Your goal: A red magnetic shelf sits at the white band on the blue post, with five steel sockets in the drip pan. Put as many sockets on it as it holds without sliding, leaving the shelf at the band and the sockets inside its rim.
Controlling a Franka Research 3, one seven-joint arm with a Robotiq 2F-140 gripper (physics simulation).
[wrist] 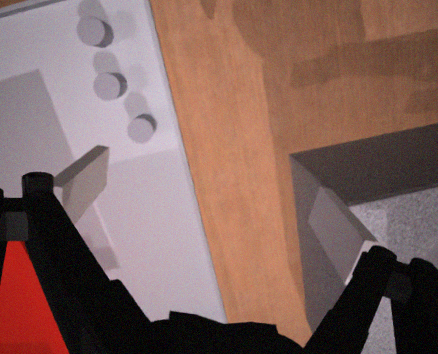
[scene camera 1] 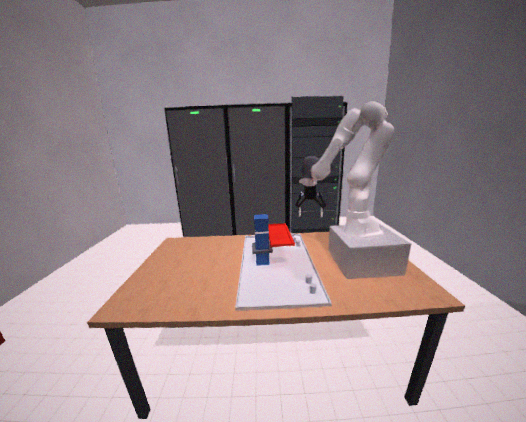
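Observation:
The red shelf (scene camera 1: 281, 235) (wrist: 22, 305) sticks out right from the blue post (scene camera 1: 262, 240), near its white band (scene camera 1: 261, 232); no socket is discernible on it. The post stands in the white drip pan (scene camera 1: 275, 295) (wrist: 160, 210). Two grey sockets, one (scene camera 1: 308, 279) behind the other (scene camera 1: 312, 289), stand at the pan's front right. A small grey socket (scene camera 1: 297, 242) shows near its back right. In the wrist view three sockets (wrist: 92, 31) (wrist: 110, 86) (wrist: 142, 128) stand near the pan's edge. My gripper (scene camera 1: 311, 212) (wrist: 214, 186) is open and empty, high above the pan's back right side.
A grey collar (scene camera 1: 262, 248) surrounds the post below the shelf. The grey robot base block (scene camera 1: 372, 257) (wrist: 400, 220) stands right of the pan on the wooden table (scene camera 1: 185, 280) (wrist: 225, 150). Dark cabinets (scene camera 1: 202, 170) stand behind the table.

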